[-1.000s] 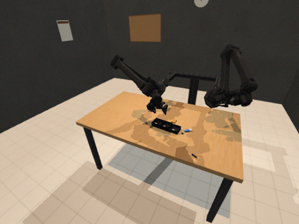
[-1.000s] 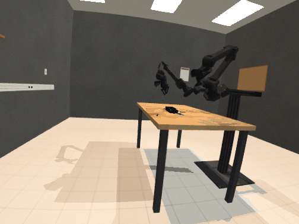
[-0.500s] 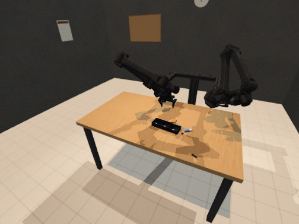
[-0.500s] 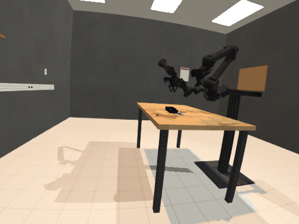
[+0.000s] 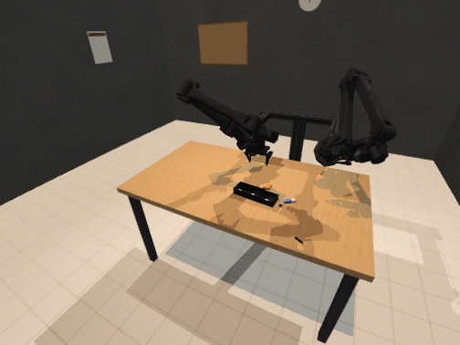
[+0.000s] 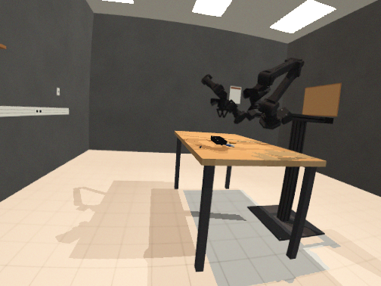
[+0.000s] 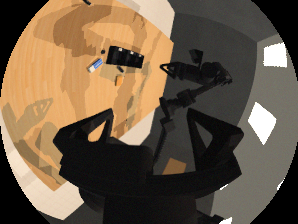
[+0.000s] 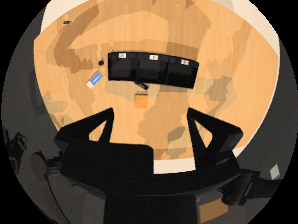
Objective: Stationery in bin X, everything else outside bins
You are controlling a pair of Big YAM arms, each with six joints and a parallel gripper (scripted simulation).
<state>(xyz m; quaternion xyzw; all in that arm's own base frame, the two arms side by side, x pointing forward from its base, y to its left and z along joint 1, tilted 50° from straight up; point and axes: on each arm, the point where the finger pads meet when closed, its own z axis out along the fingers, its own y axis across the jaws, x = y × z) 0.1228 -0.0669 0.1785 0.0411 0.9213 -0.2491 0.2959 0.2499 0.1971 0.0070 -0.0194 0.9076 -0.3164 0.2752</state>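
Right now my right hand is 220 mm above the orange item, 110 mm past it and 30 mm to the right of it. From my right hand the other things lie so: blue item (210 mm below, 190 mm to the left, 30 mm behind); then black bin unit (200 mm below, 10 mm ahead).
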